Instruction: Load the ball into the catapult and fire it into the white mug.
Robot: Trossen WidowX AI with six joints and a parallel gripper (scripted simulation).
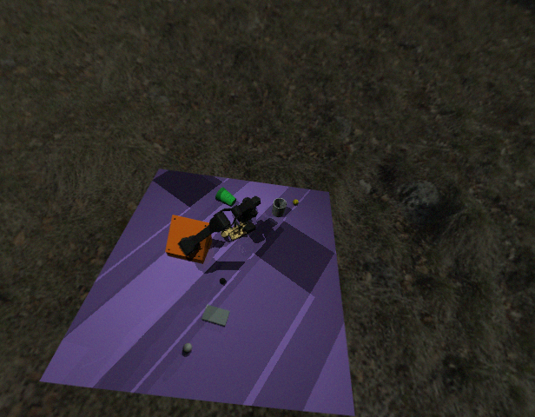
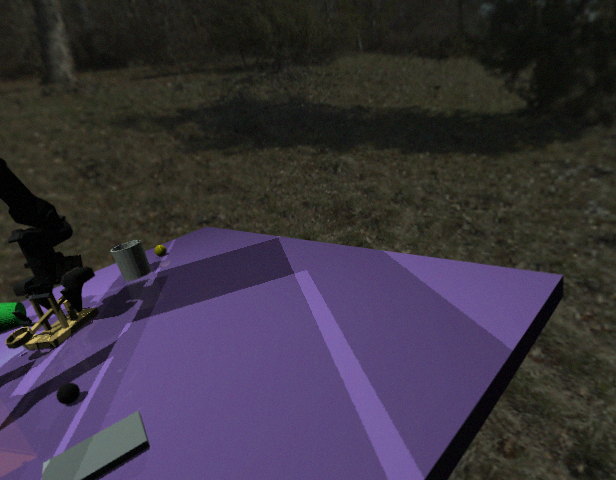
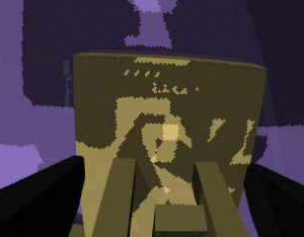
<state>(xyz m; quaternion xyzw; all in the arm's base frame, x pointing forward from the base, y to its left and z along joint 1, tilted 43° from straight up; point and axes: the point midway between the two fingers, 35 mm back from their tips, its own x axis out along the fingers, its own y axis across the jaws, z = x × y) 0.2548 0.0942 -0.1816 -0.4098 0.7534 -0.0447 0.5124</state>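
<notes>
My gripper tip is now 80 mm past the black ball, 350 mm to the left of it and 20 mm above it. Round my gripper tip: yellow ball: 340 mm ahead, 260 mm to the left, 10 mm below; white mug: 220 mm ahead, 170 mm to the left; wooden catapult: 60 mm behind, 30 mm to the right, 20 mm above.
</notes>
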